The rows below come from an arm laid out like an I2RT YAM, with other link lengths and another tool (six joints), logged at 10 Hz.
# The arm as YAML. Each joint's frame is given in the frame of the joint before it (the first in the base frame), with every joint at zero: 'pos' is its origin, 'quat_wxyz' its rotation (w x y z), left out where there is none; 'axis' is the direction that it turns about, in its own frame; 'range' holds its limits. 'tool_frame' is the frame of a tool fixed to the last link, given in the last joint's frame.
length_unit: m
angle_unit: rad
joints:
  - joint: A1
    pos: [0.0, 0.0, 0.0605]
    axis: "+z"
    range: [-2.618, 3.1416]
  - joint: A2
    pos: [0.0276, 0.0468, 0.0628]
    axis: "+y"
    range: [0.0, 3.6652]
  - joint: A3
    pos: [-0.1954, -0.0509, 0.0]
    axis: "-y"
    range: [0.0, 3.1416]
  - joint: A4
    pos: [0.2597, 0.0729, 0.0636]
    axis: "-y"
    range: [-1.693, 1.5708]
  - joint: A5
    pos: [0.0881, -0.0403, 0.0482]
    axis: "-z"
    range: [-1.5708, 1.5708]
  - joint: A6
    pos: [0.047, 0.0, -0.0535]
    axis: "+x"
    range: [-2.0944, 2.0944]
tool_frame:
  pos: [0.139, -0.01, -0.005]
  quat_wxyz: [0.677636, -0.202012, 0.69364, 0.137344]
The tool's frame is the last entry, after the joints.
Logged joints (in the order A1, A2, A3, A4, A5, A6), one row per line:
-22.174, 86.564, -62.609, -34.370, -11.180, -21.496
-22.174, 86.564, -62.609, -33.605, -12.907, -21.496
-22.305, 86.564, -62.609, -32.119, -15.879, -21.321
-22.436, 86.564, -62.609, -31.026, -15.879, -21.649
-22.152, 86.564, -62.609, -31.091, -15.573, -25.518
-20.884, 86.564, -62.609, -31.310, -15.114, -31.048
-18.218, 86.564, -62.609, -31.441, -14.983, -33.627
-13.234, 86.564, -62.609, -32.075, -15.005, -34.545
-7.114, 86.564, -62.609, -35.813, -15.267, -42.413
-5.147, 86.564, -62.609, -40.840, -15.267, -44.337
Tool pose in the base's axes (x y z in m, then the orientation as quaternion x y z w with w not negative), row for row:
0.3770, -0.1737, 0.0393, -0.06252, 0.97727, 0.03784, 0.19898
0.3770, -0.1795, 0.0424, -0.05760, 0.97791, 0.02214, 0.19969
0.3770, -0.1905, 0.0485, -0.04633, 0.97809, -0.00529, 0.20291
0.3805, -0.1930, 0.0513, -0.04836, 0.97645, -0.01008, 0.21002
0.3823, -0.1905, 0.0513, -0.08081, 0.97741, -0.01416, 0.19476
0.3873, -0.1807, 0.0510, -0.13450, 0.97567, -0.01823, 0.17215
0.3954, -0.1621, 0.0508, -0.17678, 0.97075, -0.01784, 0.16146
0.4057, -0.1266, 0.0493, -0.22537, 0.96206, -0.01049, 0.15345
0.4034, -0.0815, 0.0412, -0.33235, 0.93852, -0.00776, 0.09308
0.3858, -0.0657, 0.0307, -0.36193, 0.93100, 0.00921, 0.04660
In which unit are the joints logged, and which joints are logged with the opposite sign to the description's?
The joints are logged in degrees. Opposite sign: A3, A5.
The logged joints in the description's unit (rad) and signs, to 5 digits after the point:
-0.38701, 1.51083, 1.09273, -0.59987, 0.19513, -0.37518
-0.38701, 1.51083, 1.09273, -0.58652, 0.22527, -0.37518
-0.38930, 1.51083, 1.09273, -0.56058, 0.27714, -0.37212
-0.39158, 1.51083, 1.09273, -0.54151, 0.27714, -0.37785
-0.38663, 1.51083, 1.09273, -0.54264, 0.27180, -0.44537
-0.36449, 1.51083, 1.09273, -0.54646, 0.26379, -0.54189
-0.31796, 1.51083, 1.09273, -0.54875, 0.26150, -0.58690
-0.23098, 1.51083, 1.09273, -0.55981, 0.26189, -0.60292
-0.12416, 1.51083, 1.09273, -0.62505, 0.26646, -0.74025
-0.08983, 1.51083, 1.09273, -0.71279, 0.26646, -0.77383

